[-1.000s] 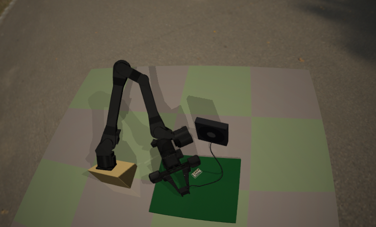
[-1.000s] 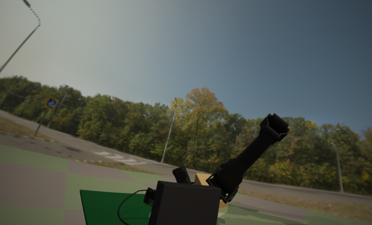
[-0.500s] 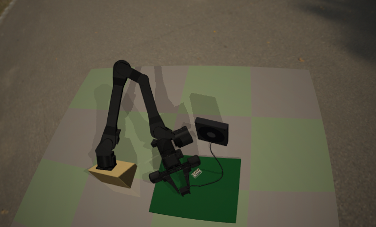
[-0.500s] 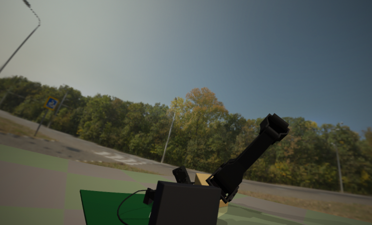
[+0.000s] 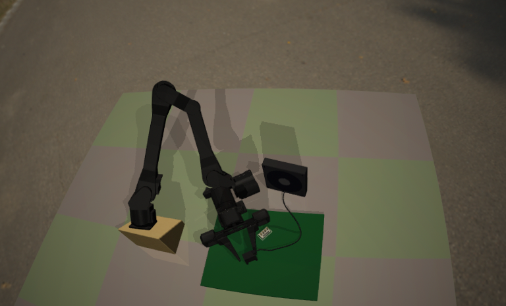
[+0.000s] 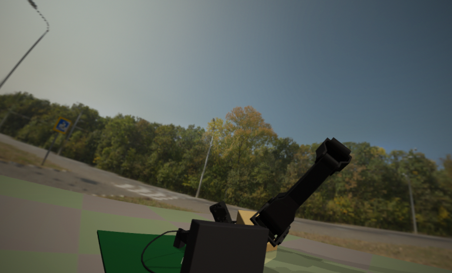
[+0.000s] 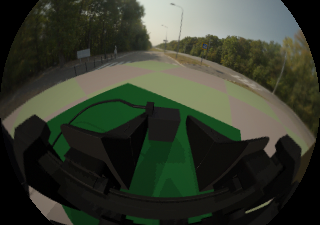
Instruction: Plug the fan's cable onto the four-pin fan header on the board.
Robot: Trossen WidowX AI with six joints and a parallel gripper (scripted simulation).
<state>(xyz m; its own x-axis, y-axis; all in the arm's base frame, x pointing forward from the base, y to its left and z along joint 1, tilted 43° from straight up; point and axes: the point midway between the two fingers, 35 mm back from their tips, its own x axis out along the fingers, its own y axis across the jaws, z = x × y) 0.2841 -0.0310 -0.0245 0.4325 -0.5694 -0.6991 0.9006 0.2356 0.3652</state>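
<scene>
Now: gripper tip 1 cm to the right of the black plug and 1 cm above it. Round my gripper tip: green board (5 cm below, 4 cm ahead, 3 cm to the left); black fan (21 cm to the left, 9 cm ahead, 2 cm above).
</scene>
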